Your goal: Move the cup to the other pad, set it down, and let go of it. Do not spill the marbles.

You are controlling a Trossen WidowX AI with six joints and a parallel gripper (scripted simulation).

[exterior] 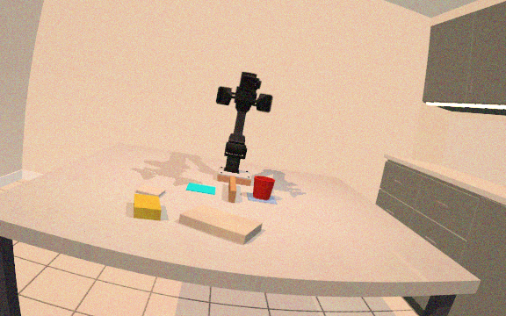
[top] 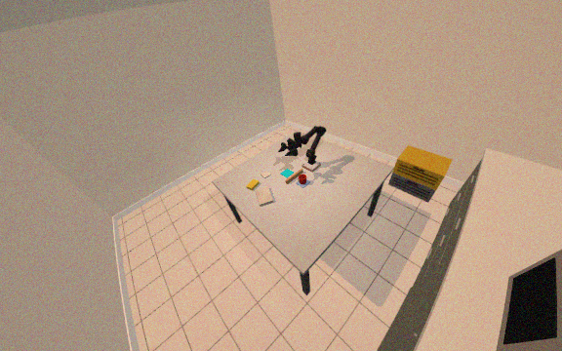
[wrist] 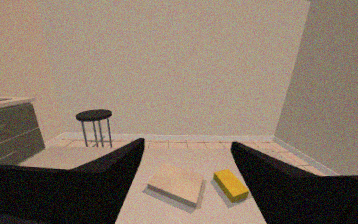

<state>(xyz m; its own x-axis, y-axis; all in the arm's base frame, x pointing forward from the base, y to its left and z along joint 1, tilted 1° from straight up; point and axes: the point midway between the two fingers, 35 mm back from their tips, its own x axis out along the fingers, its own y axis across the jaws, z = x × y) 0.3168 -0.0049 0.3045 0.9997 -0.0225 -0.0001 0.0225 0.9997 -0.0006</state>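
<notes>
My gripper tip is 290 mm above the red cup, 120 mm to the right of it and 100 mm past it. The rest, counted from my gripper tip: cyan pad (340 mm below, 100 mm behind, 90 mm to the right); wooden t-shaped bar (320 mm below, 100 mm behind, 10 mm to the left); blue-grey pad (340 mm below, 120 mm to the left, 100 mm behind).
</notes>
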